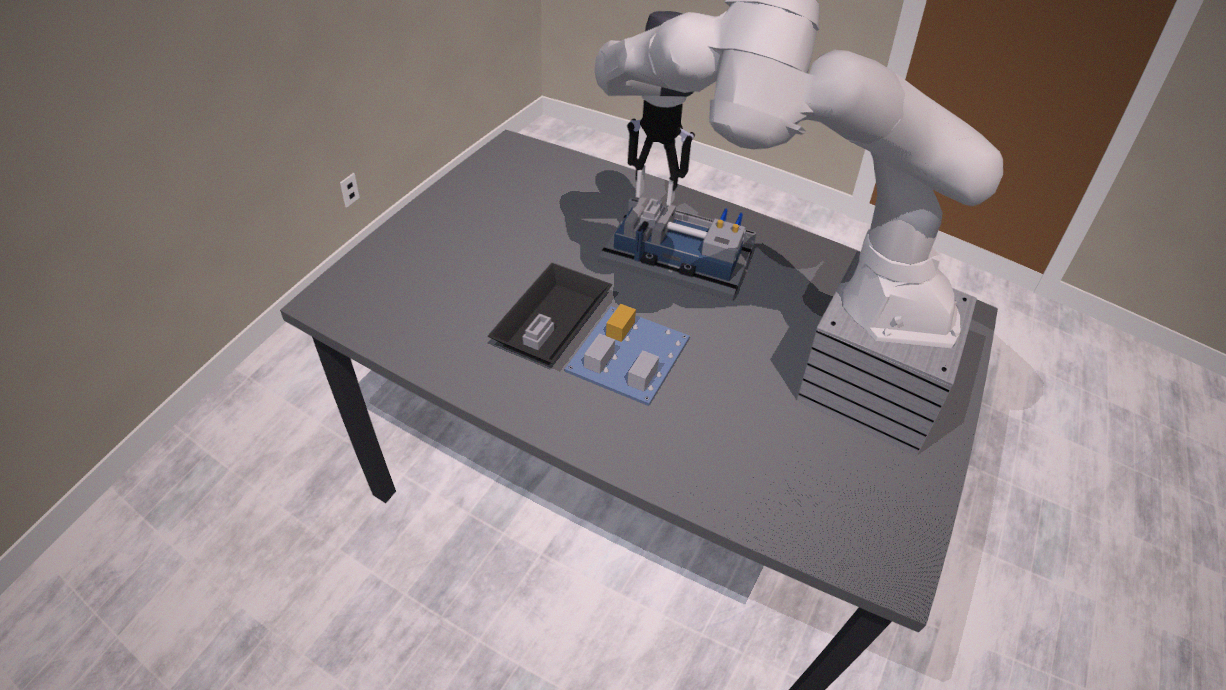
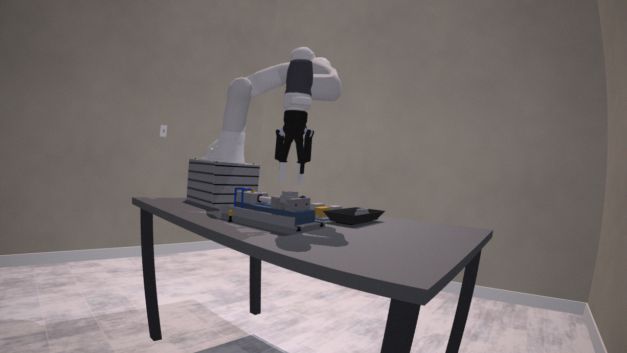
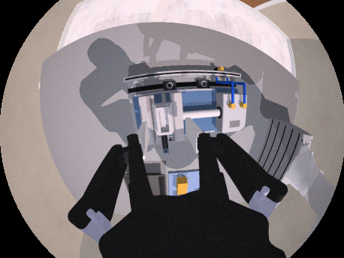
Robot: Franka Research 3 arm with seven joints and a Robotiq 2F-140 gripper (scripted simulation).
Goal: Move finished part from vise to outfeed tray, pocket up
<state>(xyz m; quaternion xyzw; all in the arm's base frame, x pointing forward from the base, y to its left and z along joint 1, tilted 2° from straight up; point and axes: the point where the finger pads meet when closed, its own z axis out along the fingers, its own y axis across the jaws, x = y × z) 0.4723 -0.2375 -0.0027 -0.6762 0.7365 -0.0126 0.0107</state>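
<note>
Right now the blue vise is 13 cm below my hand and 6 cm behind it. From my hand the other things lie so: yellow block 27 cm to the left, 14 cm below, 1 cm behind; then grey rail 13 cm below, 9 cm to the right, 7 cm behind; then blue plate 32 cm to the left, 16 cm below, 4 cm behind.
</note>
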